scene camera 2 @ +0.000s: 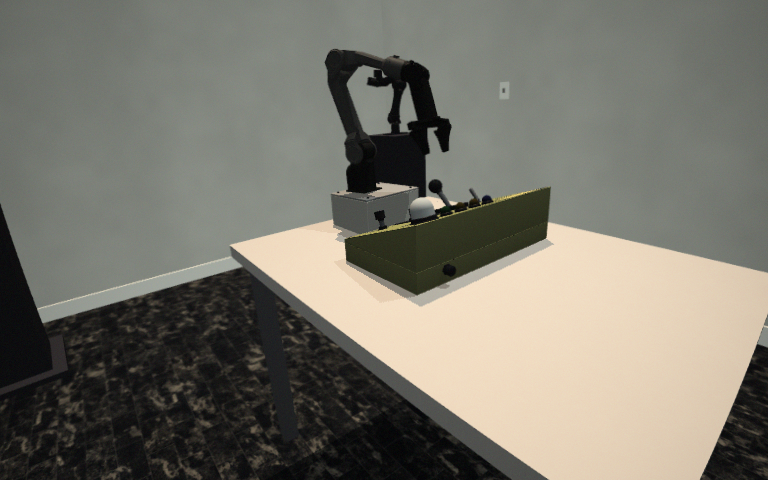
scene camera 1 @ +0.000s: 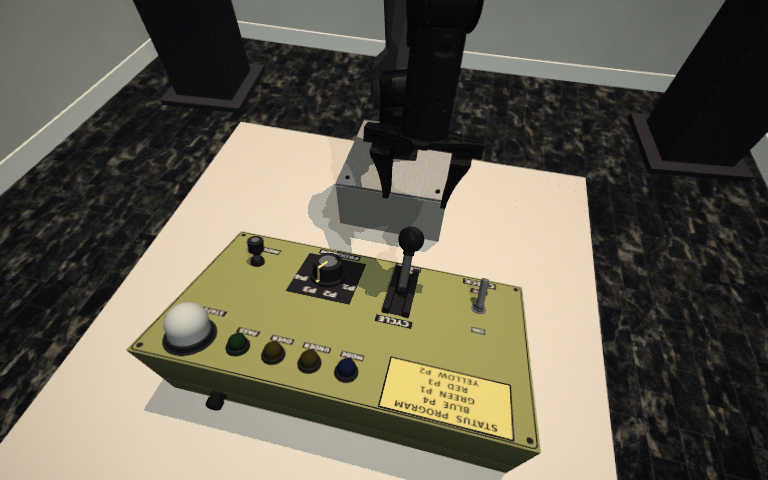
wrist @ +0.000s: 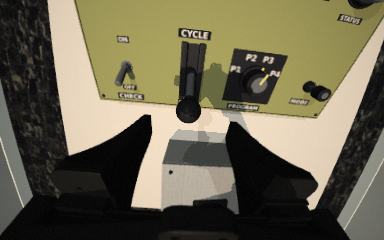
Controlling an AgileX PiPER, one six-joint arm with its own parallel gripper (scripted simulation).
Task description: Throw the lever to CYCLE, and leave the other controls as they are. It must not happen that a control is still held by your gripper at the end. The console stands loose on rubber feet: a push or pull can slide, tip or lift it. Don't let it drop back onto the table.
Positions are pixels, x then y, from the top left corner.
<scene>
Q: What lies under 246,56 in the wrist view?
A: An olive console.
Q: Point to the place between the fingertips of the gripper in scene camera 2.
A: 436,152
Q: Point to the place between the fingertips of the gripper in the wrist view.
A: At 190,127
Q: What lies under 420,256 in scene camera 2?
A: An olive console.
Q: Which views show the olive console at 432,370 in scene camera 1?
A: Scene camera 2, scene camera 1 and the wrist view: all of them.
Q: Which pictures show the gripper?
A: Scene camera 2, scene camera 1 and the wrist view: all of them.
</scene>
